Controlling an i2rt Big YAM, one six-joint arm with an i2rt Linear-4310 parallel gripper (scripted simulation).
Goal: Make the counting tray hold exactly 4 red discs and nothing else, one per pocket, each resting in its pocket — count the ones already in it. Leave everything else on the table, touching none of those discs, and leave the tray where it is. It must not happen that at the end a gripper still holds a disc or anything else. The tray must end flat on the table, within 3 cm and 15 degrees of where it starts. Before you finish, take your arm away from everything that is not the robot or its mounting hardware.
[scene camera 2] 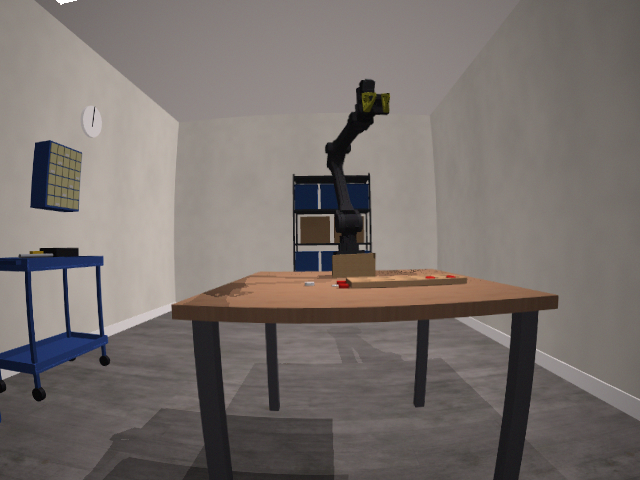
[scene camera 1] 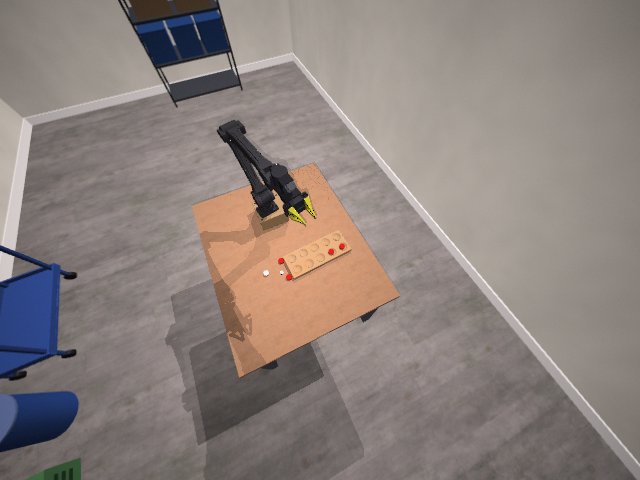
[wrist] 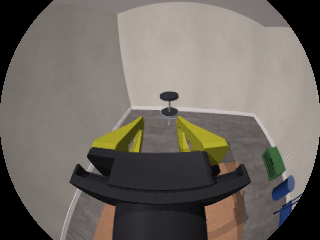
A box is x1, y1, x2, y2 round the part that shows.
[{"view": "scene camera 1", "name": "wooden counting tray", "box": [283, 229, 351, 278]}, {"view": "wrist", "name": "gripper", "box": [70, 116, 250, 239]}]
